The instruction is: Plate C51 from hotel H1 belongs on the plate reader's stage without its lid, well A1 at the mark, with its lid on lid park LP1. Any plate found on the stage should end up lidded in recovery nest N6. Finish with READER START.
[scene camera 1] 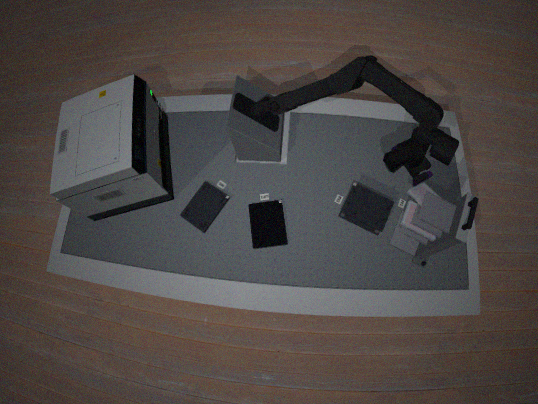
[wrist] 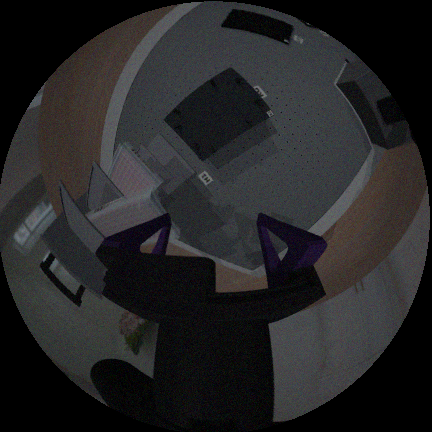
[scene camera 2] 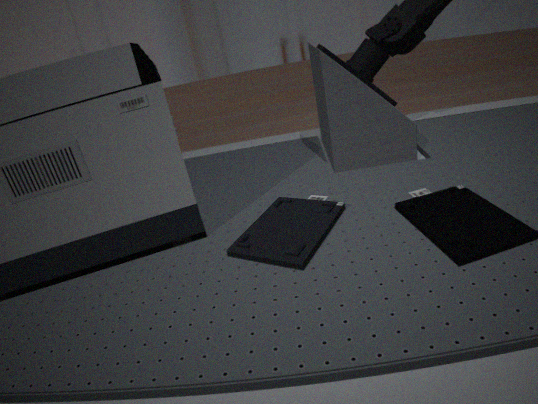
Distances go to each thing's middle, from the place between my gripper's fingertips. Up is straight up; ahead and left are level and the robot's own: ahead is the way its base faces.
Labels:
Now: the lid park pad [scene camera 2: 466, 227] 14 cm ahead of my hand, 45 cm to the right of it and 18 cm below it.

